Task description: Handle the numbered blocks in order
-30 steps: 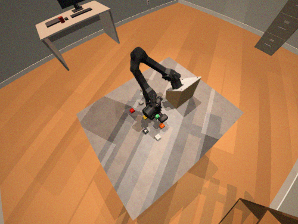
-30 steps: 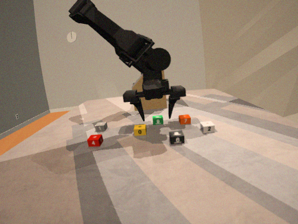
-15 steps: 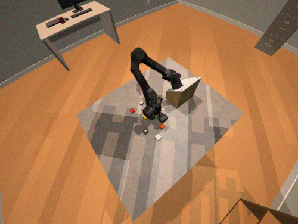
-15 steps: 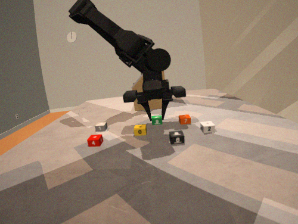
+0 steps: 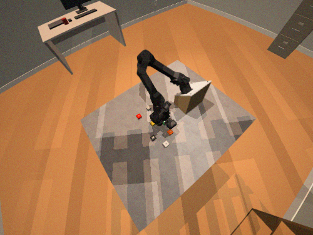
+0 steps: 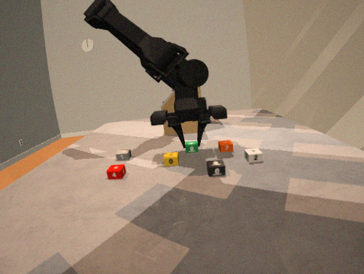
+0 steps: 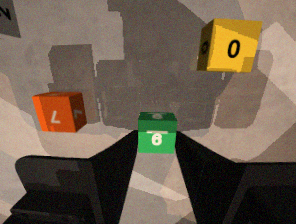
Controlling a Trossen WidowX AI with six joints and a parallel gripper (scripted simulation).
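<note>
Right now my gripper tip is right at the green block. Also, from my gripper tip: black block 14 cm ahead, 4 cm to the left; then orange block 2 cm ahead, 9 cm to the left; then yellow block 7 cm ahead, 5 cm to the right.
</note>
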